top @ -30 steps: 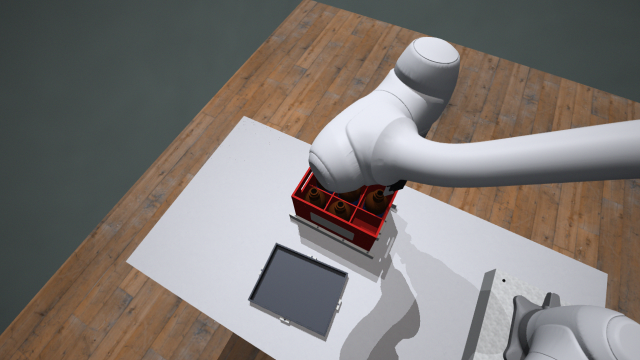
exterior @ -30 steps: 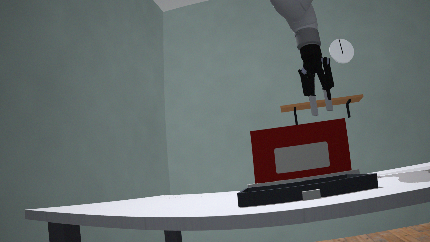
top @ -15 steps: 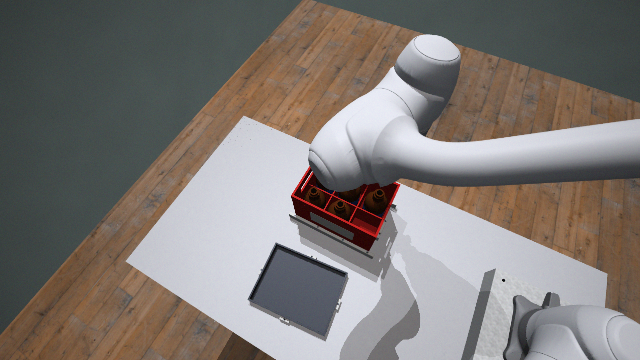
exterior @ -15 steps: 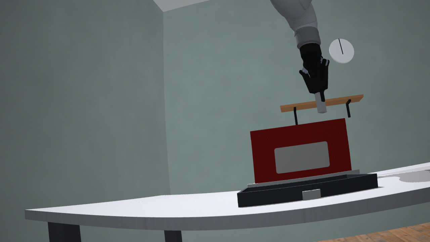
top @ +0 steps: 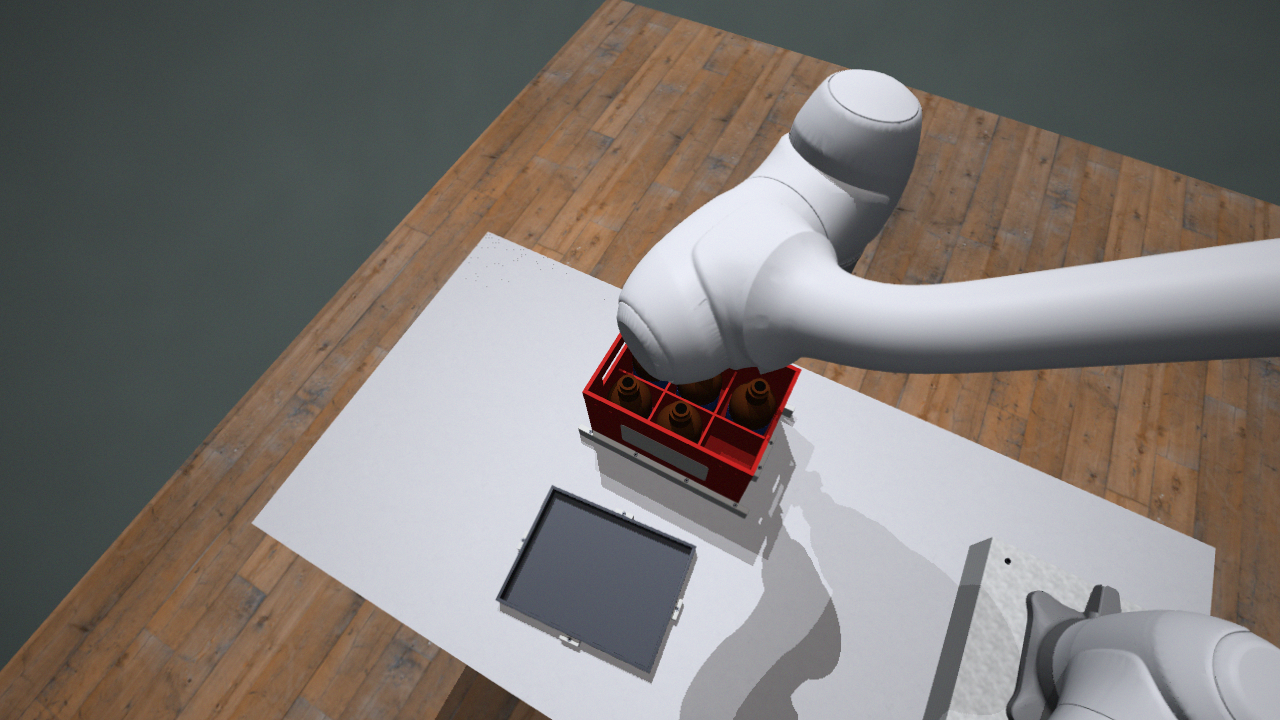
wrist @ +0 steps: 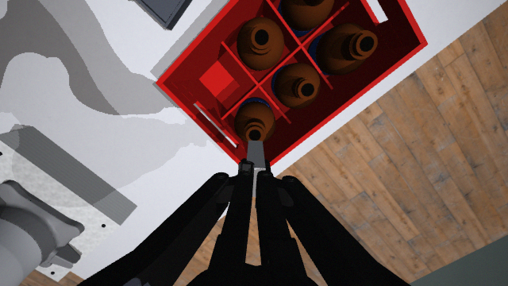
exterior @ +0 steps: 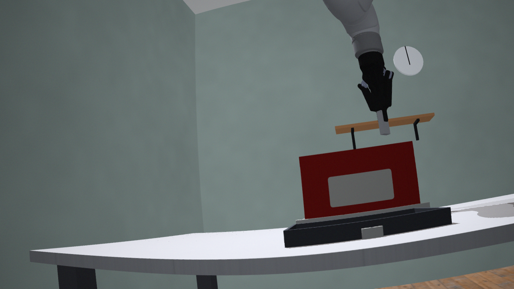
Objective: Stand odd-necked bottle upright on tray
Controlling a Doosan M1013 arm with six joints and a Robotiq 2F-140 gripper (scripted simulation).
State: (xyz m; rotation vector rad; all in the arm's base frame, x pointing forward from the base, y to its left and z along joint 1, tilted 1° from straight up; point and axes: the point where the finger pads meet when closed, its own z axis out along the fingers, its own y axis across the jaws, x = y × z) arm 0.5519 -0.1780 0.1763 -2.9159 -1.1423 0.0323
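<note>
Right now my hand is 170 mm above the crate, 90 mm short of it and 40 mm to the right of it. Also, from my hand: dark tray 330 mm to the left, 250 mm below, 110 mm ahead.
</note>
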